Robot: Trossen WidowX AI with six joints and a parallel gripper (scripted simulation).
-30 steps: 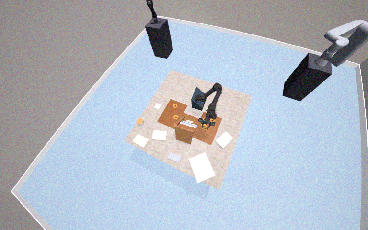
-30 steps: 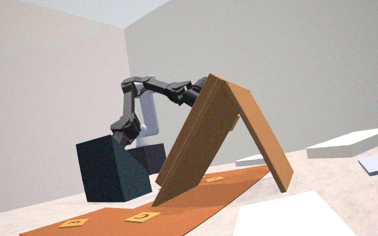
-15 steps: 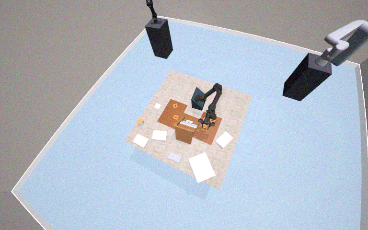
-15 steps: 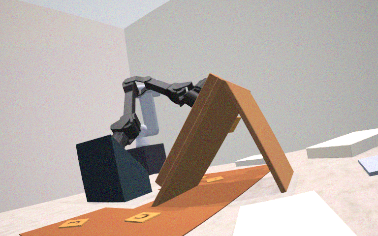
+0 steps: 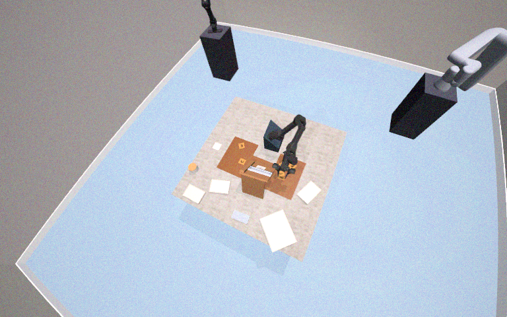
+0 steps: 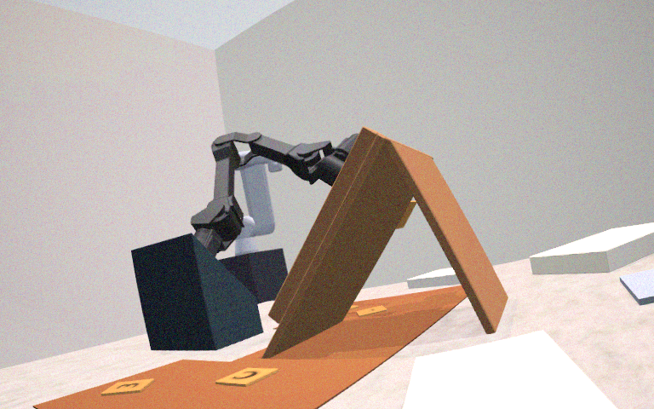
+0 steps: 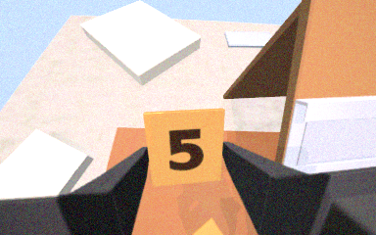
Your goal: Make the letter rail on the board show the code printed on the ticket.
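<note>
Right now my gripper tip is 5 cm past the white ticket, 21 cm to the left of it and 8 cm above it. The rest, counted from my gripper tip: j tile (10 cm behind, 4 cm to the right, 17 cm below); orange tile marked 5 (right at my gripper tip); orange tile marked p (19 cm behind, 5 cm to the right, 17 cm below).
</note>
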